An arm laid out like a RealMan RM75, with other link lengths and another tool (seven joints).
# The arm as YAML. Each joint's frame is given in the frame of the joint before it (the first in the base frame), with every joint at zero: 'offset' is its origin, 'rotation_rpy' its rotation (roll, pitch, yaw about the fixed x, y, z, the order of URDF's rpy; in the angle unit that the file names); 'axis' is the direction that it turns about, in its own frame. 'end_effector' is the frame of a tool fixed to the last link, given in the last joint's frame.
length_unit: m
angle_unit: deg
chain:
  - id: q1
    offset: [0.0, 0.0, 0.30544]
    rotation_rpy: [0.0, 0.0, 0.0]
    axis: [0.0, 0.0, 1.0]
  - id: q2
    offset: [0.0, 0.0, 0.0]
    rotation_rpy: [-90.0, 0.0, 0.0]
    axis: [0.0, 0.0, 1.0]
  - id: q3
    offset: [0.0, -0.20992, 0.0]
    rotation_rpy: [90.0, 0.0, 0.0]
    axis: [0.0, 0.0, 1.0]
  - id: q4
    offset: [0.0, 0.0, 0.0]
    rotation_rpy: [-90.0, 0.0, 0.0]
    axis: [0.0, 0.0, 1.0]
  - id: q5
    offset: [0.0, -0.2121, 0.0]
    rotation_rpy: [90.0, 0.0, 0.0]
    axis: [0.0, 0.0, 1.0]
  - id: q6
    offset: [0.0, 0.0, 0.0]
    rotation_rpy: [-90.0, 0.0, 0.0]
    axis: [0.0, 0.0, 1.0]
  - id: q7
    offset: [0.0, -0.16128, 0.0]
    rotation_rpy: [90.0, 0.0, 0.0]
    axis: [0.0, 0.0, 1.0]
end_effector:
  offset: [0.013, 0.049, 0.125]
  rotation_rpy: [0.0, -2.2, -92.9]
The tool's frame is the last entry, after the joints.
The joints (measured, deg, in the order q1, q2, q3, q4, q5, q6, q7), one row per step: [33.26, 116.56, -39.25, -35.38, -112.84, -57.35, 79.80]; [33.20, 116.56, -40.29, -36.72, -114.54, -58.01, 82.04]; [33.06, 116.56, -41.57, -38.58, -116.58, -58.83, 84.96]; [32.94, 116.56, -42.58, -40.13, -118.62, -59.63, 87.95]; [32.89, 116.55, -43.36, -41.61, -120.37, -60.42, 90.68]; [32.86, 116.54, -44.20, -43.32, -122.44, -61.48, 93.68]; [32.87, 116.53, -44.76, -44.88, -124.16, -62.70, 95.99]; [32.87, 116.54, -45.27, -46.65, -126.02, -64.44, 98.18]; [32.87, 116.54, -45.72, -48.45, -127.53, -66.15, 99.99]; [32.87, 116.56, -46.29, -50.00, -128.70, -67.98, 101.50]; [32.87, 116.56, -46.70, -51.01, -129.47, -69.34, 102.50]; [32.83, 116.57, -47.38, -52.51, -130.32, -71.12, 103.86]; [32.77, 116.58, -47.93, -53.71, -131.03, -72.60, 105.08]
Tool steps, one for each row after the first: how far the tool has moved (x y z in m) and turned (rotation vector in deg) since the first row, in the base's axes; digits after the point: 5 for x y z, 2 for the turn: [-0.00064, -0.00344, -0.00181, -1.42, -0.65, -0.12]; [-0.00125, -0.00711, -0.00276, -2.97, -1.44, -0.42]; [-0.00093, -0.01107, -0.00393, -4.46, -1.98, -1.17]; [-0.00138, -0.01376, -0.00387, -5.61, -2.37, -1.86]; [-0.00182, -0.01725, -0.00383, -6.97, -2.93, -2.61]; [-0.00300, -0.02051, -0.00325, -8.15, -3.45, -3.02]; [-0.00472, -0.02543, -0.00284, -9.64, -4.09, -3.22]; [-0.00708, -0.02950, -0.00149, -10.87, -4.73, -3.20]; [-0.01024, -0.03488, -0.00160, -12.34, -5.22, -3.03]; [-0.01234, -0.03924, -0.00196, -13.47, -5.54, -2.93]; [-0.01577, -0.04473, -0.00206, -14.87, -5.97, -2.74]; [-0.01816, -0.04962, -0.00221, -16.06, -6.28, -2.76]
